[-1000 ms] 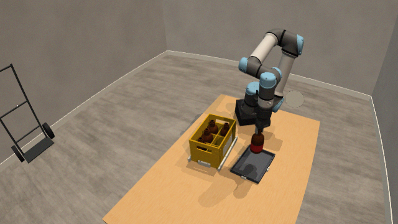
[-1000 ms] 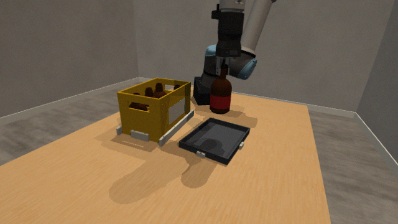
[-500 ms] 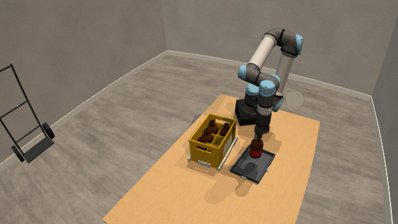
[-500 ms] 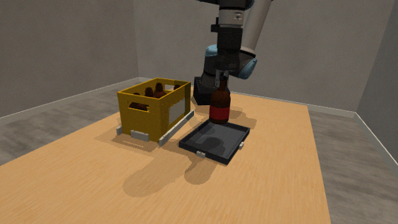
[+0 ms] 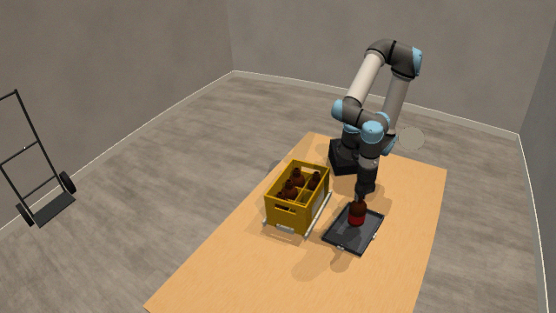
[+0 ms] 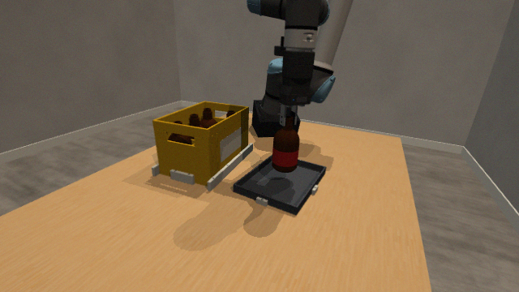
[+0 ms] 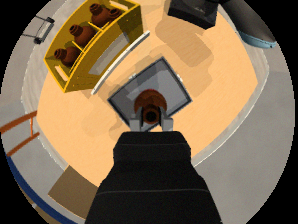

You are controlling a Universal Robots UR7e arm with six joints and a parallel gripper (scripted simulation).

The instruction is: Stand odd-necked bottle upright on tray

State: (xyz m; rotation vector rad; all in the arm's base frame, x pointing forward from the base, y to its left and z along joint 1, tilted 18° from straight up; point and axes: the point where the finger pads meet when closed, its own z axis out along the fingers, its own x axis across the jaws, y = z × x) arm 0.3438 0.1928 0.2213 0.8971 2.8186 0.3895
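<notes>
My hand is 7 cm above the bottle. From my hand the other things lie so: yellow crate 27 cm to the right, 12 cm below, 3 cm ahead; dark tray 19 cm below.
</notes>
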